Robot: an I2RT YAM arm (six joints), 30 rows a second.
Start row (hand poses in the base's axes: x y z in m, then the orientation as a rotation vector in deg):
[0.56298, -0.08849, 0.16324, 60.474, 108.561, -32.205]
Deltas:
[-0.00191, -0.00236, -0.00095, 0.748, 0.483, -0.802]
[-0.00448, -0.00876, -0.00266, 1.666, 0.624, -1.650]
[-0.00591, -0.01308, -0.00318, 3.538, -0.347, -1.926]
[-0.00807, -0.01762, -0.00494, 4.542, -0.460, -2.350]
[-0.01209, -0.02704, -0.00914, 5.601, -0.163, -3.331]
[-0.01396, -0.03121, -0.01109, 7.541, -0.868, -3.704]
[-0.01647, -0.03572, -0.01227, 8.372, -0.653, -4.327]
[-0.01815, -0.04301, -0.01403, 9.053, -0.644, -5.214]
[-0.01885, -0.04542, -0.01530, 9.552, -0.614, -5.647]
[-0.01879, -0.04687, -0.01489, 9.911, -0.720, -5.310]
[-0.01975, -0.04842, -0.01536, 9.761, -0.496, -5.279]
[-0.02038, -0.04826, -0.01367, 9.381, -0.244, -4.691]
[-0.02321, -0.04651, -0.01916, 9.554, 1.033, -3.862]
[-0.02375, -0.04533, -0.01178, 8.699, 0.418, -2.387]
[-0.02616, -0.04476, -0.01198, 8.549, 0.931, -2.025]
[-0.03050, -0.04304, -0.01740, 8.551, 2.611, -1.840]
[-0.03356, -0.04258, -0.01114, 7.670, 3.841, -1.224]
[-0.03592, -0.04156, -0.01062, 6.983, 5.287, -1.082]
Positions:
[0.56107, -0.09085, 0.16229, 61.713, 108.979, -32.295]
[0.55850, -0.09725, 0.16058, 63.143, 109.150, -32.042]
[0.55707, -0.10157, 0.16006, 64.712, 109.020, -29.896]
[0.55491, -0.10611, 0.15830, 65.792, 109.174, -29.151]
[0.55089, -0.11553, 0.15410, 67.436, 109.454, -28.922]
[0.54902, -0.11970, 0.15215, 69.105, 109.487, -26.903]
[0.54651, -0.12421, 0.15097, 70.251, 109.740, -26.615]
[0.54483, -0.13150, 0.14921, 71.581, 109.616, -26.487]
[0.54413, -0.13391, 0.14794, 72.336, 109.644, -26.282]
[0.54419, -0.13536, 0.14835, 72.231, 109.856, -25.689]
[0.54323, -0.13691, 0.14788, 72.091, 110.010, -25.951]
[0.54260, -0.13675, 0.14957, 71.237, 110.356, -26.131]
[0.53977, -0.13500, 0.14408, 70.418, 111.958, -26.288]
[0.53923, -0.13382, 0.15146, 68.416, 111.723, -25.868]
[0.53682, -0.13325, 0.15126, 67.912, 112.281, -26.118]
[0.53248, -0.13153, 0.14584, 67.584, 113.866, -27.049]
[0.52942, -0.13107, 0.15210, 66.275, 114.856, -28.284]
[0.52706, -0.13005, 0.15262, 65.542, 115.900, -29.749]

